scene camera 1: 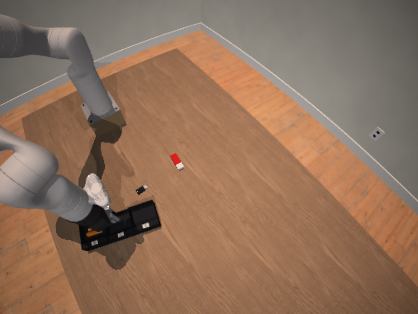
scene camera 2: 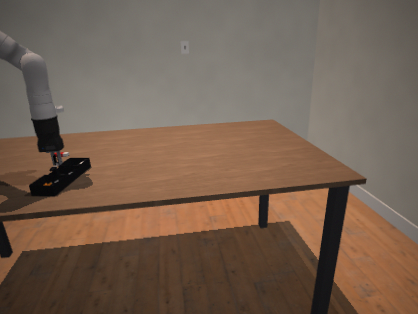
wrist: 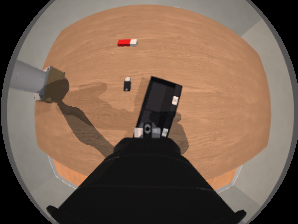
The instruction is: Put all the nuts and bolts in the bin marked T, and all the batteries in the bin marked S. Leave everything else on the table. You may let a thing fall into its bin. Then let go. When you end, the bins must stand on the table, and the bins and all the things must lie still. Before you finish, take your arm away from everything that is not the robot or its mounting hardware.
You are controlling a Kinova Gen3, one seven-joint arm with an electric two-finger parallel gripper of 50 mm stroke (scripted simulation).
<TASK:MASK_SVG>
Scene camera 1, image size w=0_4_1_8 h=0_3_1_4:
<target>black bin tray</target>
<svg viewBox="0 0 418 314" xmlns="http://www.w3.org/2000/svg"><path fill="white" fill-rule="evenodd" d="M153 200L128 207L128 210L125 209L117 212L118 215L116 216L120 218L120 221L115 224L111 222L108 227L102 230L102 233L87 237L87 232L90 232L88 231L89 226L83 227L79 225L82 250L90 251L161 227Z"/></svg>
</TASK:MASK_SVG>
